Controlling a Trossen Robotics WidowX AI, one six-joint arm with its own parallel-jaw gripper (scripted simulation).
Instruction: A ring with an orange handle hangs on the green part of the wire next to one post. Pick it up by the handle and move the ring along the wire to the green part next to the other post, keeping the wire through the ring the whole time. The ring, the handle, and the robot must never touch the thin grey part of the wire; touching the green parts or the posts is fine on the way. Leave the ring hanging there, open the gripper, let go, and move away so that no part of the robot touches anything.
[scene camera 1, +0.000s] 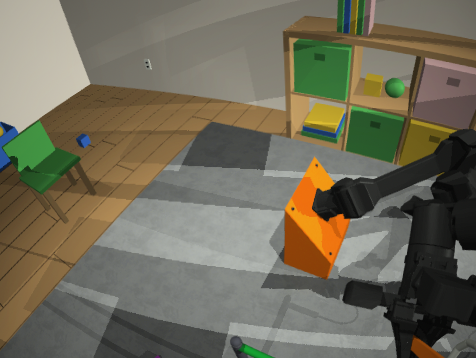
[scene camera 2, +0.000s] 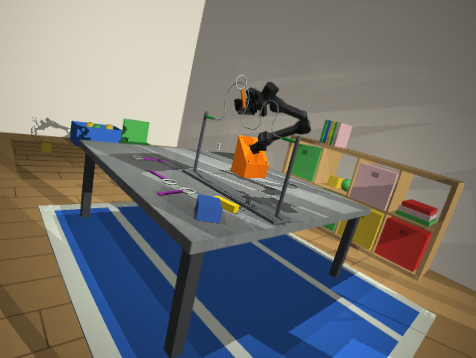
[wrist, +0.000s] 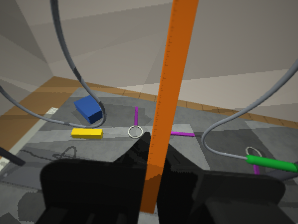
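A ring is held by the gripper (wrist: 150, 136).
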